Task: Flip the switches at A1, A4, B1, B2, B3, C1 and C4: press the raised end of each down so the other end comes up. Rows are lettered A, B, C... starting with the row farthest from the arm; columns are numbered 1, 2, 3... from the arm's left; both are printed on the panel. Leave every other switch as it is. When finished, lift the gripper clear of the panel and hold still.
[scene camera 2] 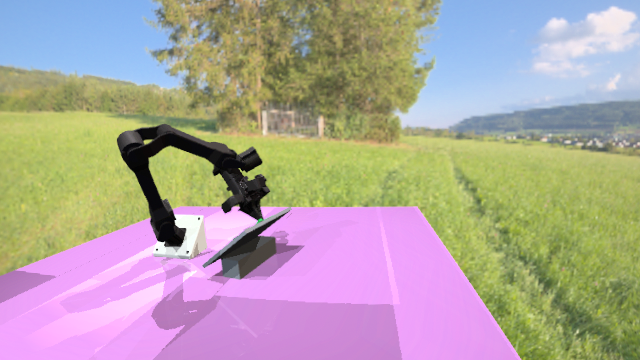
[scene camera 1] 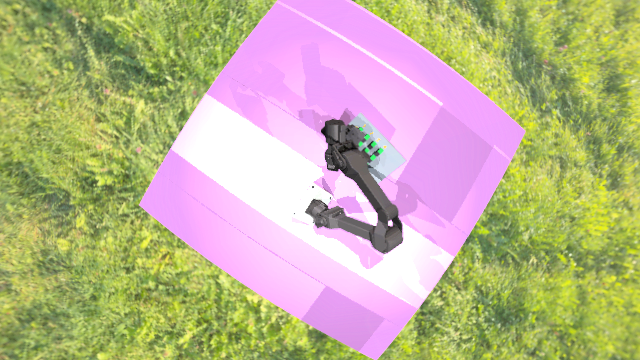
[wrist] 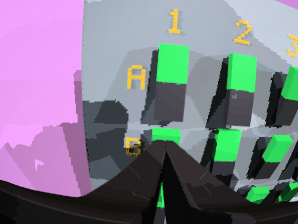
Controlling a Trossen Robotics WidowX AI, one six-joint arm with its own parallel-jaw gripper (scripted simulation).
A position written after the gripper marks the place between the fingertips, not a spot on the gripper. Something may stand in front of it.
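The gripper (scene camera 2: pixel 262 221) can be seen in the wrist view (wrist: pixel 163 148) too. The scene also has a switch (wrist: pixel 172 66) and a switch (wrist: pixel 240 91).
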